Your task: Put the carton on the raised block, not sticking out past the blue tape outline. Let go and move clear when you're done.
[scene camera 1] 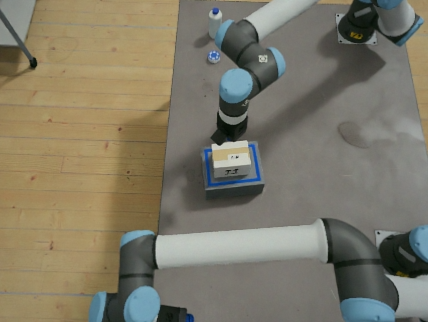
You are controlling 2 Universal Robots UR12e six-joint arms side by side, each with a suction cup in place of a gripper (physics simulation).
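Where they show: left end effector, tool point: (189,320); left arm's base, origin of the base link: (402,256); right arm's base, origin of the base link: (355,29).
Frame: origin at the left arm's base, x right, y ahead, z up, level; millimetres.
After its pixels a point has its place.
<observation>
The white carton (231,170) {x 246, y 731, z 182 mm} with a tan tape strip sits on the grey raised block (235,191) {x 200, y 705, z 61 mm}, upright and inside the blue tape outline (258,167) {x 294, y 617, z 121 mm} as far as it shows; its back edge is partly hidden. My right gripper (229,139) is at the carton's back edge in the picture. Nearly all of the carton's top shows, and the cup looks apart from it and a little above, so it reads as open. My left gripper (190,318) is at the bottom edge of the view, far from the block, with nothing seen on its blue cup.
A white bottle (215,25) {x 1065, y 863, z 98 mm} with a blue cap and a small blue-and-white round item (213,57) {x 921, y 860, z 29 mm} stand at the top, near the right arm. The left arm stretches across the lower part of the view, below the block. A table leg (19,40) shows at top left.
</observation>
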